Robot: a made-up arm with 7 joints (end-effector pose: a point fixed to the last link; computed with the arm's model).
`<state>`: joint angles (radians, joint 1 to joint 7).
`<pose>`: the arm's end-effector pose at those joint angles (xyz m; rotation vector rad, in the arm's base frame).
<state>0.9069 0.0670 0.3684 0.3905 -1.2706 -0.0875 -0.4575</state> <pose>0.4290 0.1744 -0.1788 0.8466 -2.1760 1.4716</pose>
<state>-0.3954 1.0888 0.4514 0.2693 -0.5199 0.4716 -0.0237</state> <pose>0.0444 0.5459 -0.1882 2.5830 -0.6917 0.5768</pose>
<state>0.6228 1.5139 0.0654 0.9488 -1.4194 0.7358 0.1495</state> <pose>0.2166 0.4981 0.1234 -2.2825 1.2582 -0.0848</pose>
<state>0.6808 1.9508 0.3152 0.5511 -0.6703 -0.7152 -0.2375</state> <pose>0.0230 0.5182 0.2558 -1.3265 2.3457 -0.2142</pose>
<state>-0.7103 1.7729 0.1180 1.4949 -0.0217 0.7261 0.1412</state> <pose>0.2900 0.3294 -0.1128 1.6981 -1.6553 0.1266</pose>
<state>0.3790 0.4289 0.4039 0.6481 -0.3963 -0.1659 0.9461</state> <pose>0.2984 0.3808 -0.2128 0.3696 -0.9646 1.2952</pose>
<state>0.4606 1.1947 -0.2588 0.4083 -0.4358 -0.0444 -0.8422</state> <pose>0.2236 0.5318 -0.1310 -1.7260 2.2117 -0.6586</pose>
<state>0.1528 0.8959 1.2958 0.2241 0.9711 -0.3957 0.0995</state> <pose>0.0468 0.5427 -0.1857 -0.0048 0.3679 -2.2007</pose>
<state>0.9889 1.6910 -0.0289 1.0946 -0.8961 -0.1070 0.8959</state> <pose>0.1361 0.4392 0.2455 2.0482 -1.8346 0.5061</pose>
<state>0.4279 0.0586 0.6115 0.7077 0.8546 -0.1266 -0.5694</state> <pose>0.3233 0.2949 -0.2553 -0.5947 -0.3966 -2.8393</pose>
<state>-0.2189 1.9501 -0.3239 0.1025 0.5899 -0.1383 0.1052</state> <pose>0.1203 0.5596 0.1653 2.3367 -1.8611 0.9201</pose>
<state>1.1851 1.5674 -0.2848 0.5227 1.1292 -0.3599 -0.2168</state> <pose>0.0883 0.5560 0.1548 0.1104 1.2466 -1.9544</pose>
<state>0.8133 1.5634 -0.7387 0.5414 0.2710 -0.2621 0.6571</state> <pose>0.1744 0.5502 0.0491 1.2461 -1.5530 1.1245</pose>
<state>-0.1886 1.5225 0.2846 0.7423 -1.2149 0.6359 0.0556</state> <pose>0.2119 0.5359 -0.0084 -2.6038 1.4987 0.5075</pose>
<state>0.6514 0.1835 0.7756 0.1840 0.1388 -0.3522 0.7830</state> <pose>0.3037 0.2939 -0.2961 -0.3184 -0.5134 2.2588</pose>
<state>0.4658 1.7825 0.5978 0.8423 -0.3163 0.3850 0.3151</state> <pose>0.0943 0.4626 0.2801 -1.5909 1.7810 -1.4830</pose>
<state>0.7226 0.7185 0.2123 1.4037 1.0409 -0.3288 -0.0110</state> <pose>0.2906 0.3553 0.1034 -1.3720 -1.3800 2.4625</pose>
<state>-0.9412 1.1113 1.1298 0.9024 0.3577 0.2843 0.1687</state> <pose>0.1174 0.5455 -0.0324 1.7396 -1.2532 1.8750</pose>
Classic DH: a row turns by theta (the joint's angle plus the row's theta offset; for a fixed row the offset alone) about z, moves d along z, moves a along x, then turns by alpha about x. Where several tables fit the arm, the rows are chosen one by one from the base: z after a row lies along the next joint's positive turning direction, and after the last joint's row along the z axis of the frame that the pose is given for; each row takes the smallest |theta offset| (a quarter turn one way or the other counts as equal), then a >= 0, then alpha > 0; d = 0 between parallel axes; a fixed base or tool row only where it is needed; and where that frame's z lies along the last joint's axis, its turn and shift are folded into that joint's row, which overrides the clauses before.
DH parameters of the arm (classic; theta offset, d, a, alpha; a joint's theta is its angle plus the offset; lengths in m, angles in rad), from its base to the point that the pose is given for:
base (fixed): 0 0.0066 0.0187 1.5708
joint 1: 1.5708 -0.1381 0.0143 1.5708
joint 2: 1.5708 -0.0007 0.0005 1.5708
joint 3: 1.5708 -0.1975 0.0256 1.5708
joint 4: 0 -0.0034 -0.0166 -1.5708
joint 5: 0 -0.2598 0.0276 -1.5708
joint 6: 1.5708 0.0028 0.0277 -1.5708
joint 7: 0.4663 0.0116 -0.0213 -2.1592
tool (fixed): 2.6908 0.0273 0 0

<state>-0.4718 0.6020 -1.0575 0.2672 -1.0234 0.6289 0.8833</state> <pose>-0.1309 0.3072 -0.3792 1.3923 0.0683 -1.2257</pose>
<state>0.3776 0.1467 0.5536 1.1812 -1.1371 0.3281 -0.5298</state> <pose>0.3487 0.2960 -0.1717 -1.6563 1.9811 -1.5302</pose>
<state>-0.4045 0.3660 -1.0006 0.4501 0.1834 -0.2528 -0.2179</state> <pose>-0.0782 0.1662 -0.4193 0.9506 -0.7130 0.6893</pose>
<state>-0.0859 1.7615 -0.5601 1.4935 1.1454 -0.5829 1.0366</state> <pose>0.2754 0.3969 -0.0690 -0.0689 -1.0056 0.6260</pose>
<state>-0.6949 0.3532 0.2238 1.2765 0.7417 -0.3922 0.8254</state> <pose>0.0787 0.3238 -0.3208 -0.0285 -0.6137 1.8404</pose>
